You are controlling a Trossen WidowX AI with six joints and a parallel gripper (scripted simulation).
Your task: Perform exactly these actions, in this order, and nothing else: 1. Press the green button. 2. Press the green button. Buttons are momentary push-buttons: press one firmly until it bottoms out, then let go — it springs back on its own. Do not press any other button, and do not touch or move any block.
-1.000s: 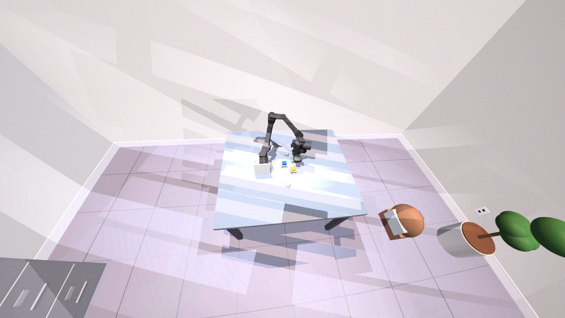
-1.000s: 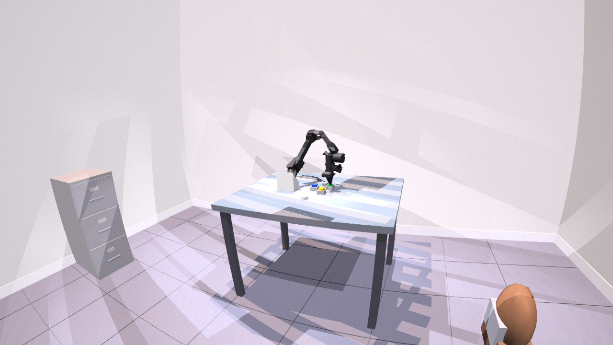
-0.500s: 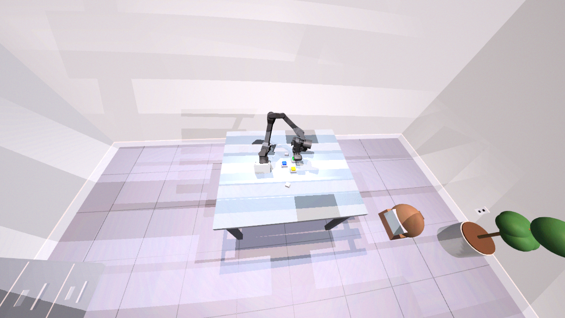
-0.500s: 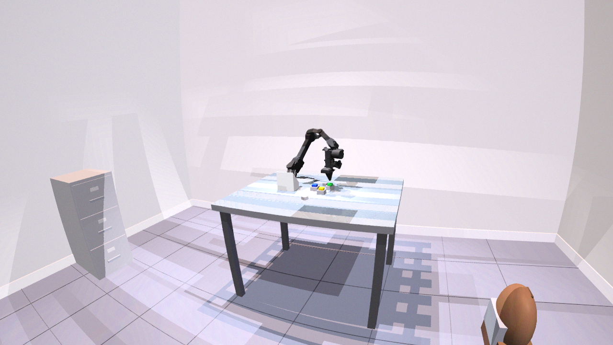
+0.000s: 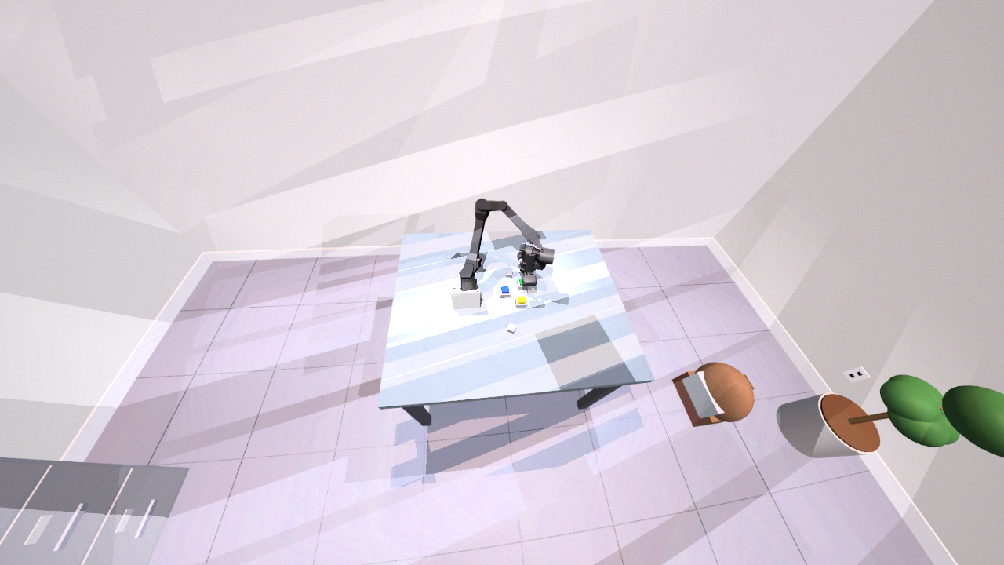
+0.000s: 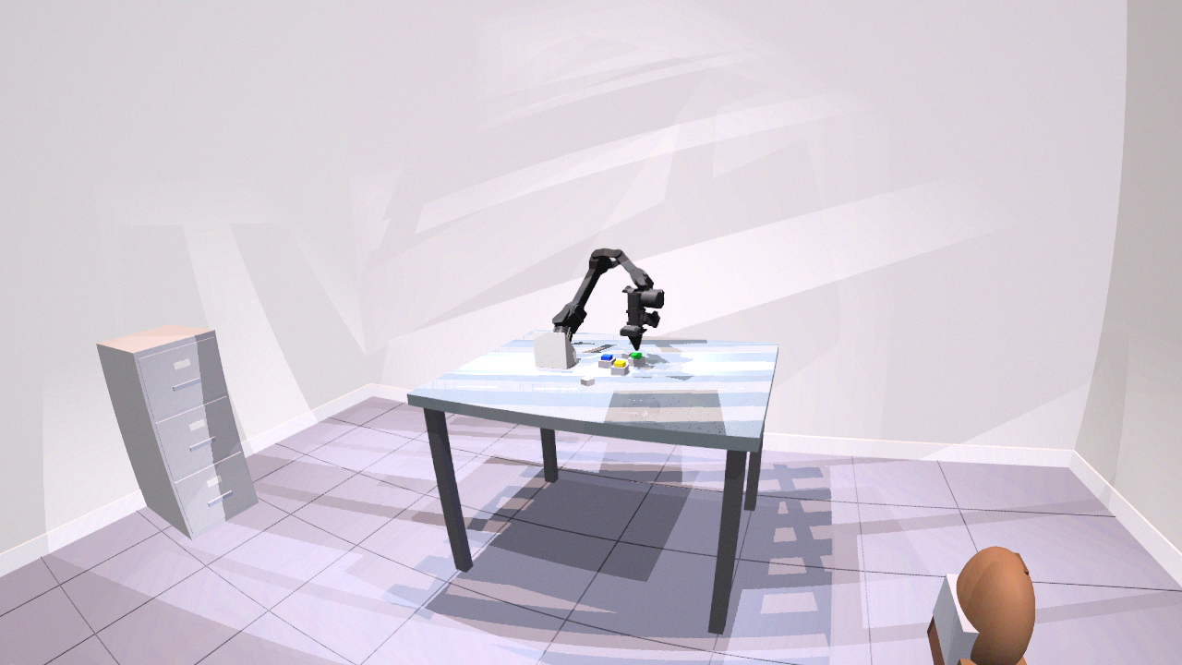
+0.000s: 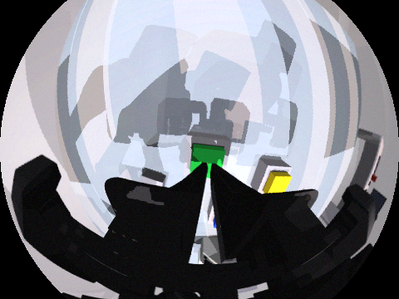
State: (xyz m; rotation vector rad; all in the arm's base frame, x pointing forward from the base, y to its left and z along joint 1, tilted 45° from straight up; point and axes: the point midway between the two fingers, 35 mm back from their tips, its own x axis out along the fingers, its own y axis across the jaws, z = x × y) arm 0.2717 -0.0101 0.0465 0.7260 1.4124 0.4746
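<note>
My gripper tip is now 2 cm above the green button. Round my gripper tip: blue button 10 cm behind, 3 cm to the right, 2 cm below; then yellow button 10 cm to the right, 4 cm behind, 2 cm below; then small white block 22 cm to the right, 12 cm behind, 4 cm below.
</note>
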